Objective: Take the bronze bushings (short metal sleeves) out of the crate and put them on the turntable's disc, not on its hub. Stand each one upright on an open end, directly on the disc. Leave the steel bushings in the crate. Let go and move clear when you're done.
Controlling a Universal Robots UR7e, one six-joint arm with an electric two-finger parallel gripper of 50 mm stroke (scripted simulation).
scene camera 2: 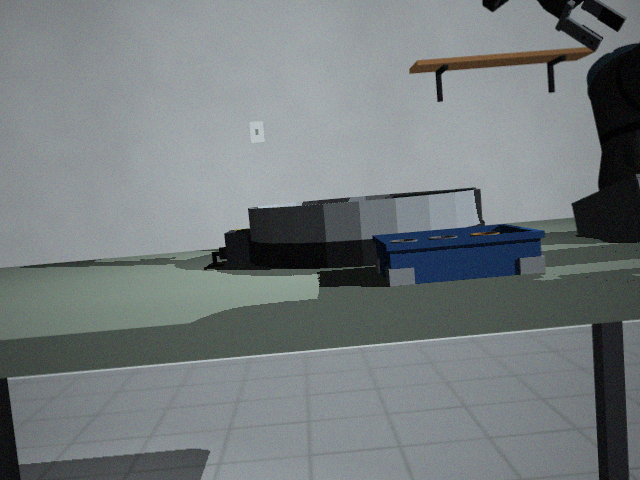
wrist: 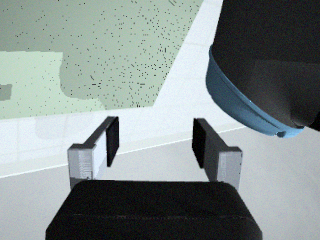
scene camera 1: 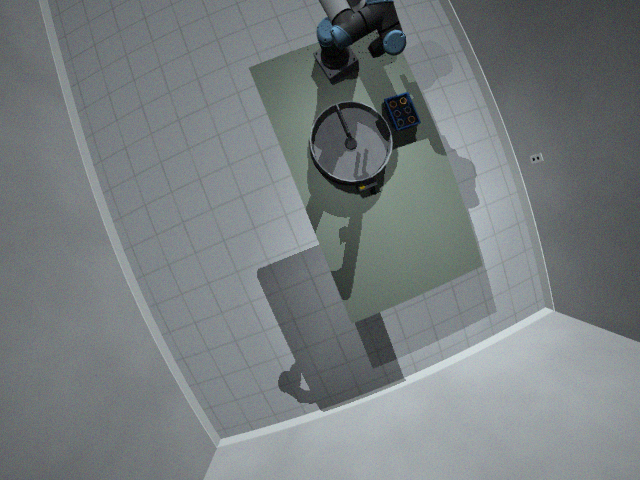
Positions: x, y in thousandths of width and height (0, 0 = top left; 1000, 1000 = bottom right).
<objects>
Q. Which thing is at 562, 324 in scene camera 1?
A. A turntable disc.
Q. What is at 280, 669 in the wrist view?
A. The gripper.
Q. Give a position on a crate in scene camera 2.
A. At 807, 522
</objects>
